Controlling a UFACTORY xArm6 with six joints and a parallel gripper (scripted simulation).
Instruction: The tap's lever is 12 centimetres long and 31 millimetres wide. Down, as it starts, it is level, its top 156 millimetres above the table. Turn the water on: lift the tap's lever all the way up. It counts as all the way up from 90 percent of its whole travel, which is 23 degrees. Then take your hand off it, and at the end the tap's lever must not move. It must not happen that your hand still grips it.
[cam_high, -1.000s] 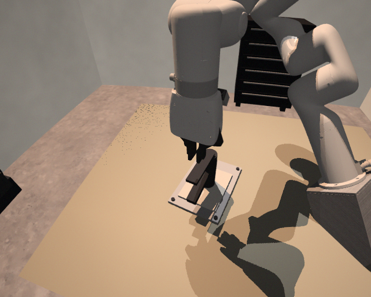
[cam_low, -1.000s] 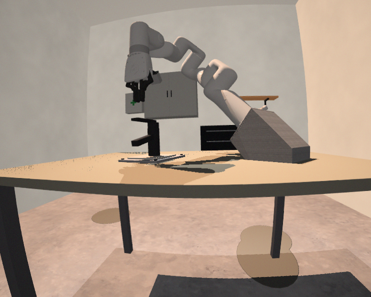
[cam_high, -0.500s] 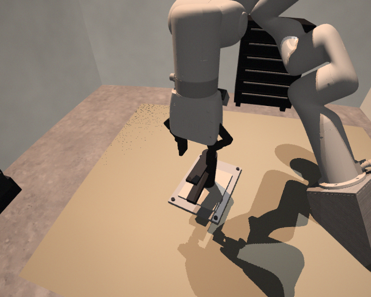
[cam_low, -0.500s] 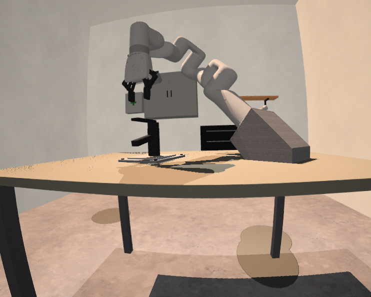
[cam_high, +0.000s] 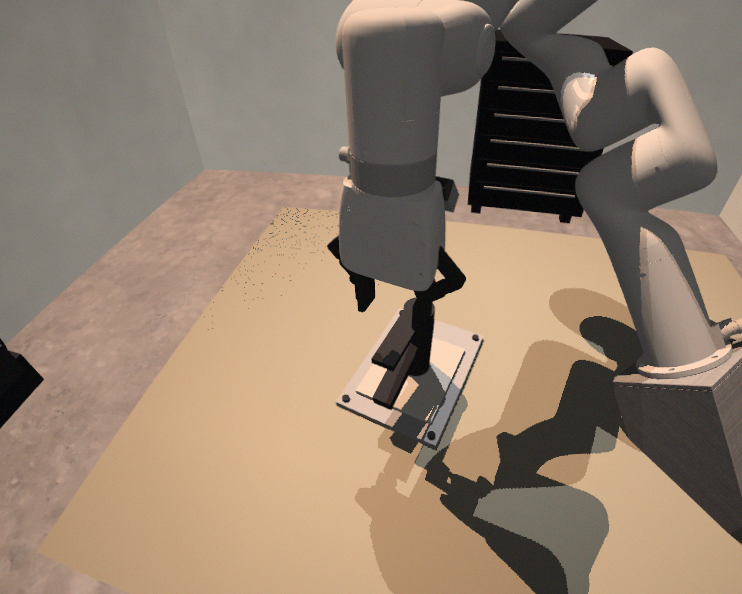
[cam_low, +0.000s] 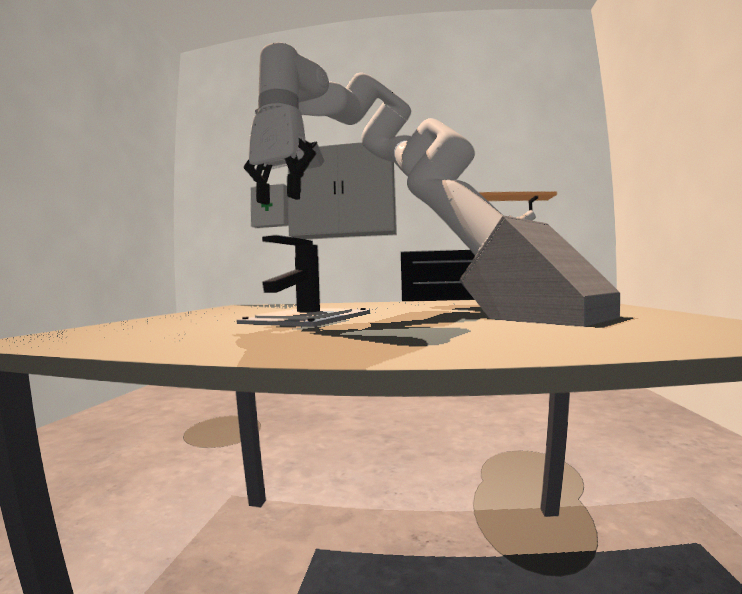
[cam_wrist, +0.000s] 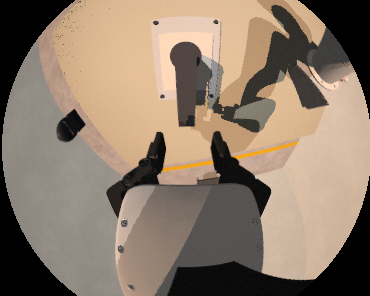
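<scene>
Right now my hand is 2 cm past the tap lever, 6 cm to the left of it and 9 cm above it.
</scene>
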